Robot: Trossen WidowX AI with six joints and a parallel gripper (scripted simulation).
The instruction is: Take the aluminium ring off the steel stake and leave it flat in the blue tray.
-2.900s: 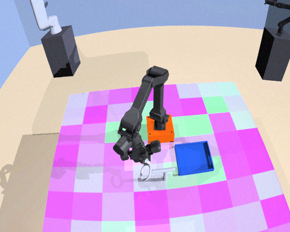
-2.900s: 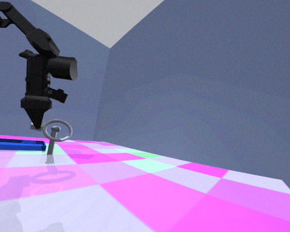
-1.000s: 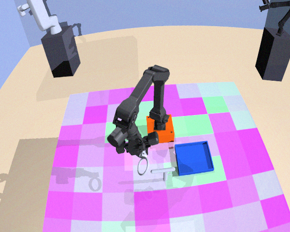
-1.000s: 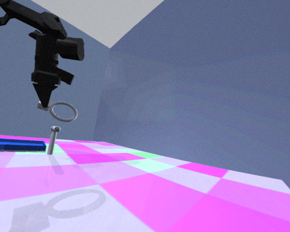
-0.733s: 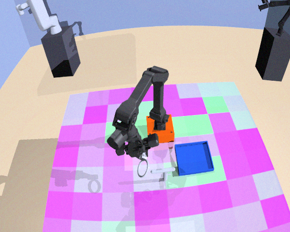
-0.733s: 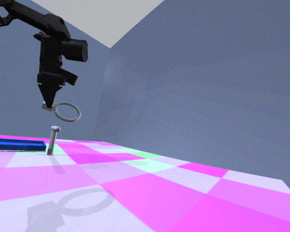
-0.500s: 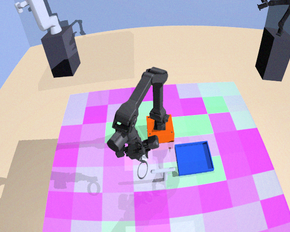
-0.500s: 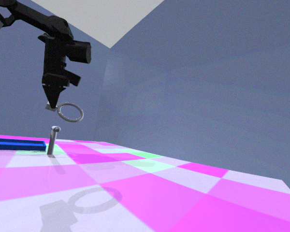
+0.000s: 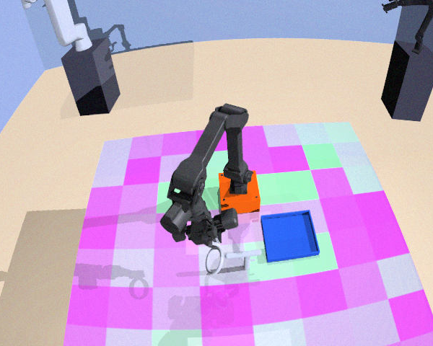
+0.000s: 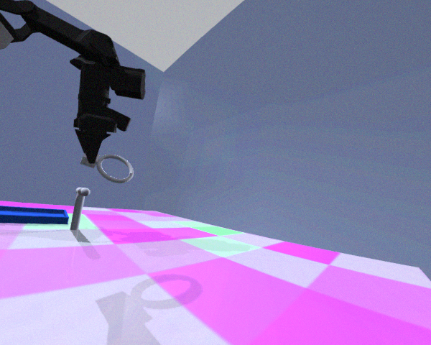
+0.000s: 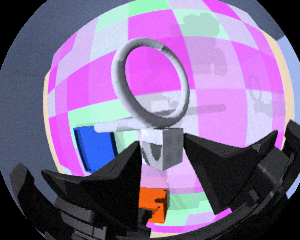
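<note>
Now: gripper tip 250 mm to the right of the blue tray, 160 mm above it and 140 mm past it. From my gripper tip the other things lie so: aluminium ring 50 mm ahead.
</note>
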